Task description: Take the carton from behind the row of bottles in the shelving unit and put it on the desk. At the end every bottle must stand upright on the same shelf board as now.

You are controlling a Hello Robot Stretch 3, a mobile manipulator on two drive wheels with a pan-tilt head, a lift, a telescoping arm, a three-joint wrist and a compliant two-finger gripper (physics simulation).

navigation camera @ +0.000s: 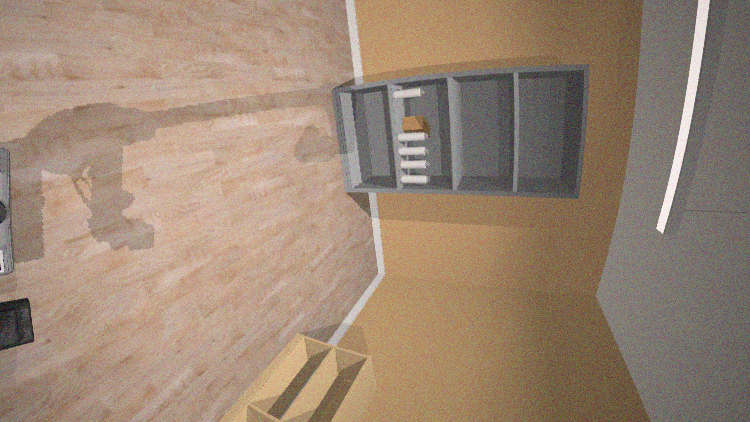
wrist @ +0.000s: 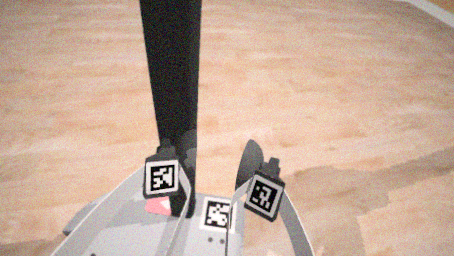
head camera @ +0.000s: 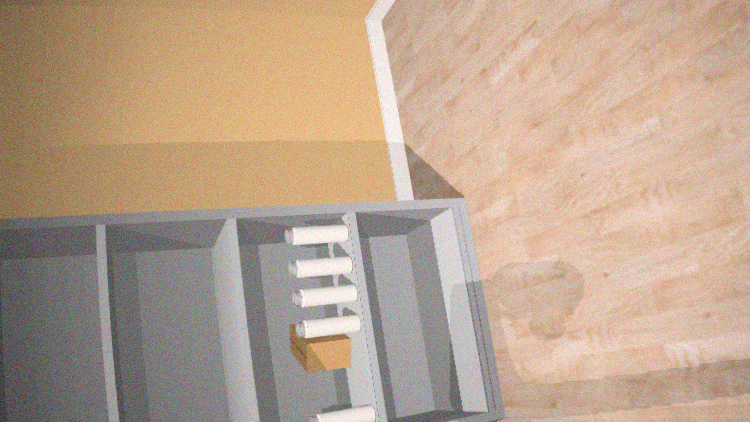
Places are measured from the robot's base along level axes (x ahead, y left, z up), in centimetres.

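Pixels of known places: gripper, between the fingertips: (wrist: 220, 152).
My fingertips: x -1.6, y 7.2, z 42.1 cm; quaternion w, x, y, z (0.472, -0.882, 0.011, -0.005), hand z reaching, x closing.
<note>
Behind a point stands the place of what it marks.
The views are turned sideways. The grey shelving unit (head camera: 157, 212) {x 213.2, y 11.6, z 123.5 cm} (navigation camera: 472, 194) {x 213.0, y 11.7, z 111.4 cm} stands against the wall. White bottles (head camera: 319, 266) (navigation camera: 412, 151) stand upright in a row on one shelf board (head camera: 362, 385) {x 201.1, y 79.9, z 53.4 cm} (navigation camera: 397, 112) {x 199.4, y 75.7, z 53.4 cm}, with a wider gap before the end bottle (head camera: 346, 415) {x 189.1, y 85.5, z 64.5 cm} (navigation camera: 409, 92) {x 188.2, y 86.9, z 66.8 cm}. The brown carton (head camera: 330, 354) {x 212.4, y 69.6, z 61.9 cm} (navigation camera: 414, 124) {x 212.5, y 68.6, z 63.8 cm} is behind the row, on the same board, showing through that gap and partly hidden by the neighbouring bottle. My gripper (wrist: 220, 152) {x -1.6, y 7.2, z 42.1 cm} is open and empty above the floor, away from the shelving unit. I cannot make out a desk.
A light wooden unit with open compartments (navigation camera: 333, 350) {x 141.2, y -97.5, z 34.5 cm} is at the bottom of the navigation view. A black object (navigation camera: 15, 323) is at its left edge. My black mast (wrist: 175, 65) {x -6.1, y 11.6, z 46.5 cm} and grey base (wrist: 120, 230) {x -16.0, y 7.6, z 16.0 cm} are close to the fingers. The orange wall (head camera: 209, 104) {x 279.1, y -33.9, z 95.9 cm} meets the wooden floor.
</note>
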